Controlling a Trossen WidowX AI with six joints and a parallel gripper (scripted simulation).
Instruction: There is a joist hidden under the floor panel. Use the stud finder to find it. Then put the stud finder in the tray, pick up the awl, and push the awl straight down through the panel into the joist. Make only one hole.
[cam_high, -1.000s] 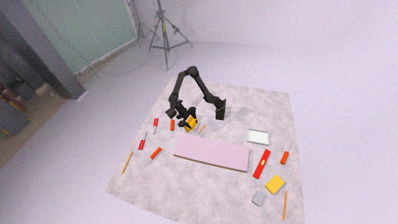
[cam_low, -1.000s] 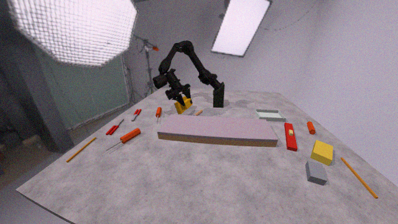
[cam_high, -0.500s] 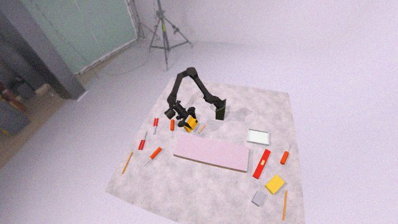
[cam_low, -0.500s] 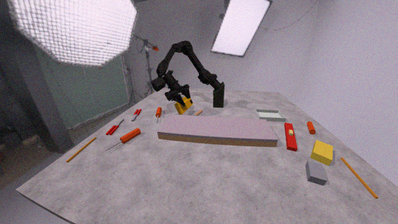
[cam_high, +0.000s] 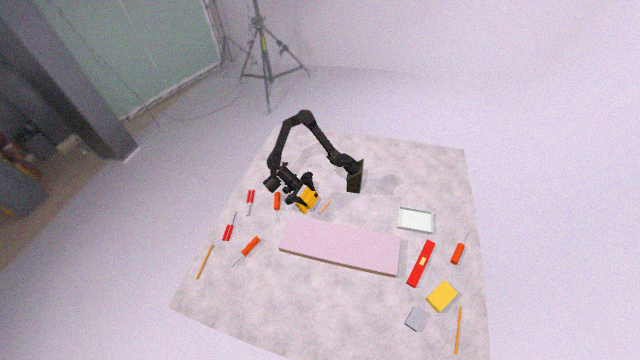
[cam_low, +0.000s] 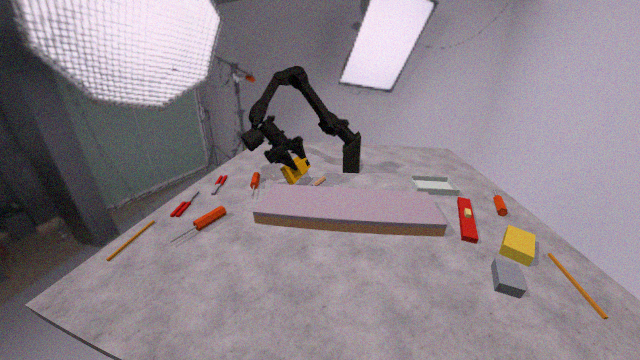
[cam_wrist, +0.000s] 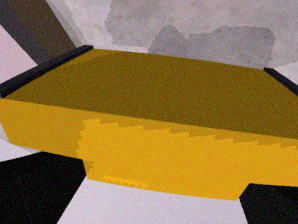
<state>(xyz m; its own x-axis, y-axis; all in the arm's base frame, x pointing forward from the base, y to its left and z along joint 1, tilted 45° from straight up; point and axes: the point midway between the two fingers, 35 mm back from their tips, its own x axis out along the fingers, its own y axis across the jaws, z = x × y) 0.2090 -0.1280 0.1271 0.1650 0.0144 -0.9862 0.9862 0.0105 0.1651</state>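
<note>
The stud finder is 2 cm behind my gripper tip. From my gripper tip the other things lie so: awl (5 cm to the left, 7 cm below); white tray (8 cm behind, 50 cm to the left, 7 cm below); red level (12 cm ahead, 56 cm to the left, 6 cm below).
</note>
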